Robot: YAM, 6 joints.
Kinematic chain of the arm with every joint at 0, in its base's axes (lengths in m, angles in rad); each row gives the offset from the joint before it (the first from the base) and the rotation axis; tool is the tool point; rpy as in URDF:
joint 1: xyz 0 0 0.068 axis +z
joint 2: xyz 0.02 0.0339 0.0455 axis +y
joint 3: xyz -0.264 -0.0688 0 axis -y
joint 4: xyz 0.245 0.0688 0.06 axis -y
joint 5: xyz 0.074 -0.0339 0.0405 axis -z
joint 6: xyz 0.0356 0 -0.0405 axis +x
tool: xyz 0 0 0 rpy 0 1.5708 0
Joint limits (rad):
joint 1: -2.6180..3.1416
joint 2: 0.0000..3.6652
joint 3: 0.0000..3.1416
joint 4: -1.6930..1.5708
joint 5: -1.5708..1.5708
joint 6: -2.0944..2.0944
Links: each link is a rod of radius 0.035 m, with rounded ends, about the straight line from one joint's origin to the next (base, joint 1, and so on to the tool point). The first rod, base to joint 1, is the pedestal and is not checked.
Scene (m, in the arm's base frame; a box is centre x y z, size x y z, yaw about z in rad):
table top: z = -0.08
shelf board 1: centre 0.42 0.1 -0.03 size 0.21 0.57 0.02 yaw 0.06
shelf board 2: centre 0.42 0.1 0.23 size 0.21 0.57 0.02 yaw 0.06
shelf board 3: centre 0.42 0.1 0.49 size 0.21 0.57 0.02 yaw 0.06
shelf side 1: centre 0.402 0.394 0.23 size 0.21 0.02 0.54 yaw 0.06
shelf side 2: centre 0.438 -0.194 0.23 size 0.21 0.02 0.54 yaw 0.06
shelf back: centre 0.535 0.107 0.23 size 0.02 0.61 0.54 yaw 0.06
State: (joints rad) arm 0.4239 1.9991 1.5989 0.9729 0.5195 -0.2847
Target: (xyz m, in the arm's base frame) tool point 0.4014 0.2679 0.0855
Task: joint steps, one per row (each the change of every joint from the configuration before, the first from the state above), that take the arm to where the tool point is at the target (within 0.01 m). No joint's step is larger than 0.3 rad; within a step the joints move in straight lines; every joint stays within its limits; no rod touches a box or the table.
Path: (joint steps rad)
1: 0.1035 -0.2528 -0.2715 0.0383 0.0233 0.0000
2: 0.1034 -0.2528 -0.2716 0.0384 0.0233 0.0000
3: 0.1035 -0.2528 -0.2715 0.0383 0.0233 0.0000
4: 0.0801 0.2337 -0.0623 -0.0764 -0.0129 0.0000
5: 0.0802 0.2338 -0.0623 -0.0764 -0.0129 0.0000
6: 0.0801 0.2338 -0.0623 -0.0764 -0.0129 0.0000
7: -0.1167 0.1471 0.2340 0.0076 -0.0136 0.0000
8: -0.1167 0.1471 0.2341 0.0077 -0.0136 0.0000
9: -0.1168 0.1471 0.2340 0.0076 -0.0136 0.0000

